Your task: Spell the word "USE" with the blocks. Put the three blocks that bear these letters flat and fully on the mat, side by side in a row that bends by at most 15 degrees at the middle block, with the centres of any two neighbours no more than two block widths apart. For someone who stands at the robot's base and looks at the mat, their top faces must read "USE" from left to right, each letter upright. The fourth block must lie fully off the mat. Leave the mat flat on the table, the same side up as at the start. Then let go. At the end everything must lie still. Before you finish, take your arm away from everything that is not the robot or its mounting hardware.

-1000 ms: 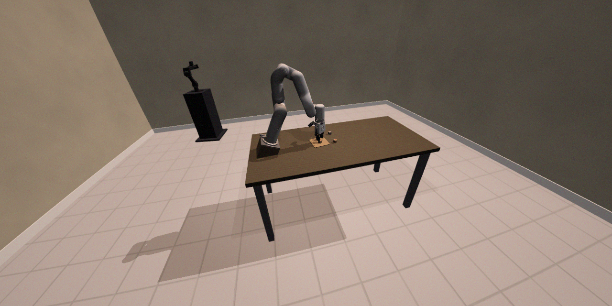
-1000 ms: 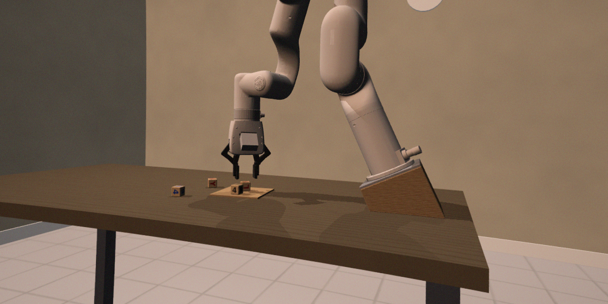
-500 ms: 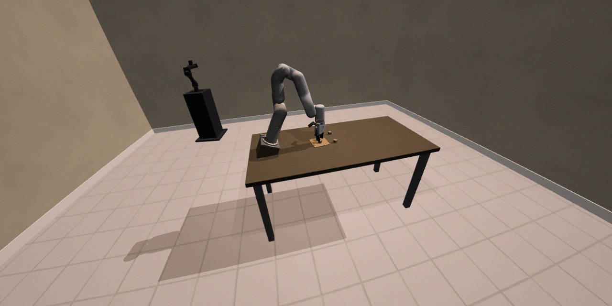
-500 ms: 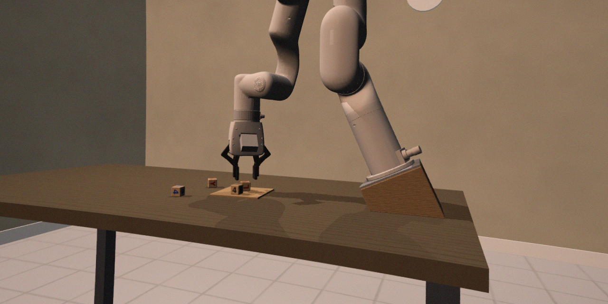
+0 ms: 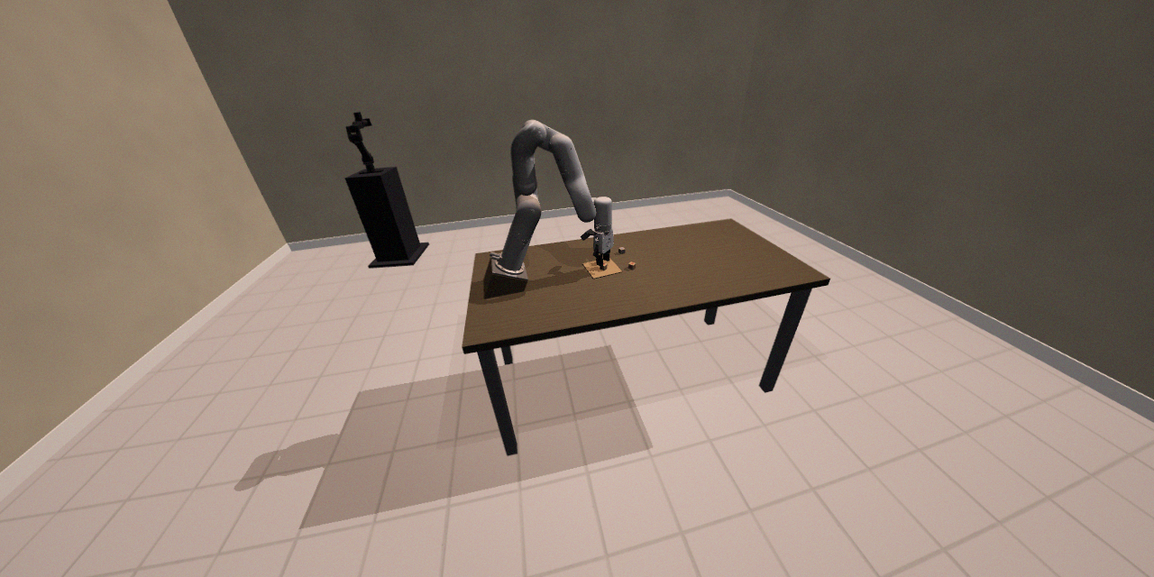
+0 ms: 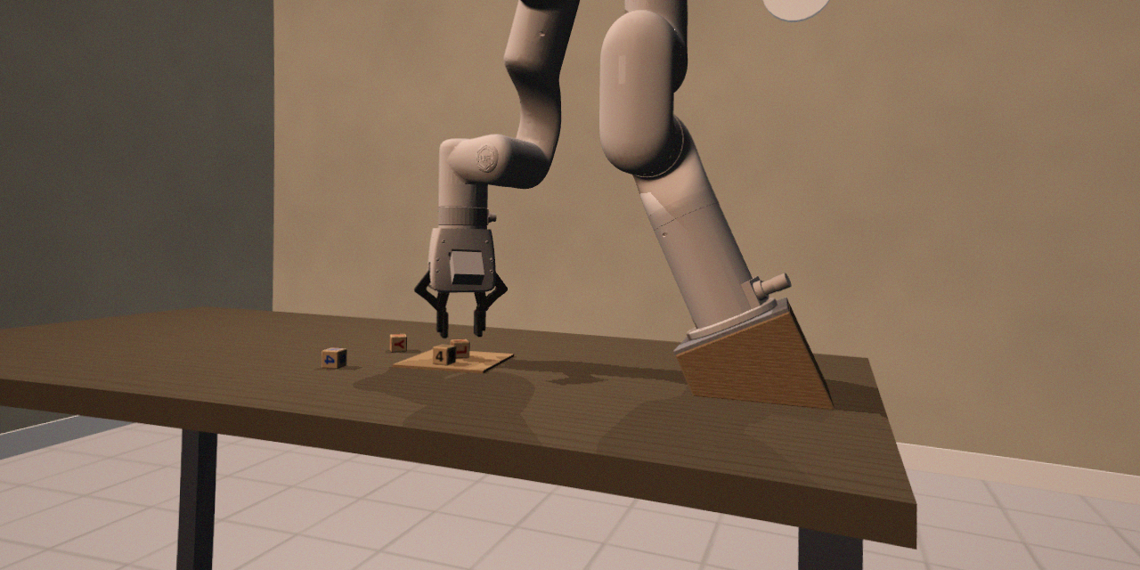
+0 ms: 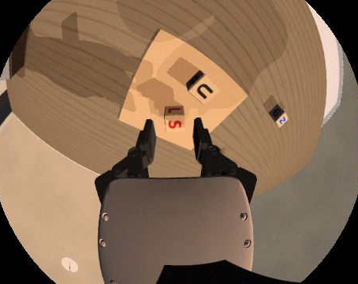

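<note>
The tan mat is 2 cm to the left of my hand and 5 cm below it.
</note>
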